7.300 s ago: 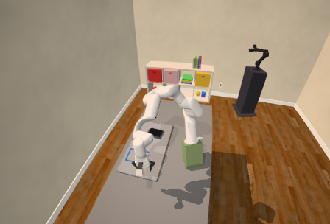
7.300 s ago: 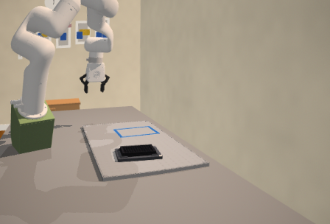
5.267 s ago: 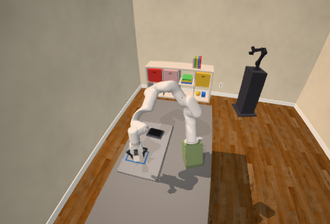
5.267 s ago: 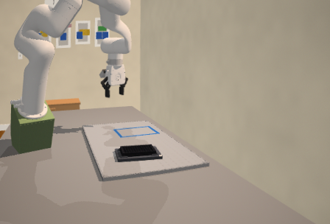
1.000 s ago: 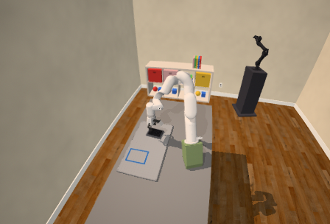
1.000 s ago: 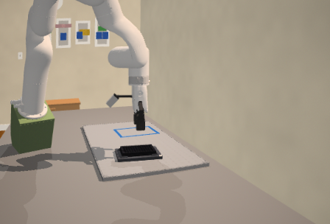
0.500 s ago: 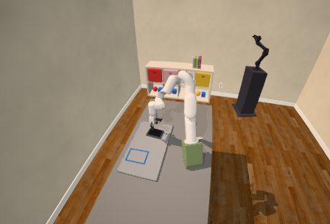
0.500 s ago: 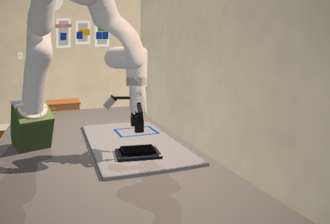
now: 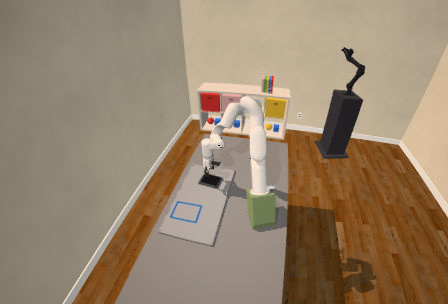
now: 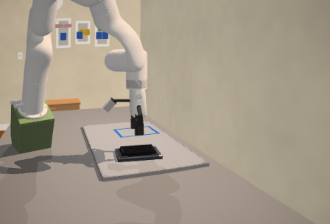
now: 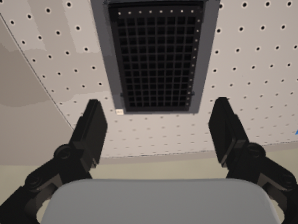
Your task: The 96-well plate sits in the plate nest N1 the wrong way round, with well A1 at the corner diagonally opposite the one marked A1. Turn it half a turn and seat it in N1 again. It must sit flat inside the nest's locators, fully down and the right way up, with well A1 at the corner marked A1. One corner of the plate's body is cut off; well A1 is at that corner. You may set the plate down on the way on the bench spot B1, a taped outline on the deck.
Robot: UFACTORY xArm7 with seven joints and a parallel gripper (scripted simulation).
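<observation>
My gripper is now 80 mm above the black 96-well plate. Round my hand: dark plate nest N1 (100 mm below).
</observation>
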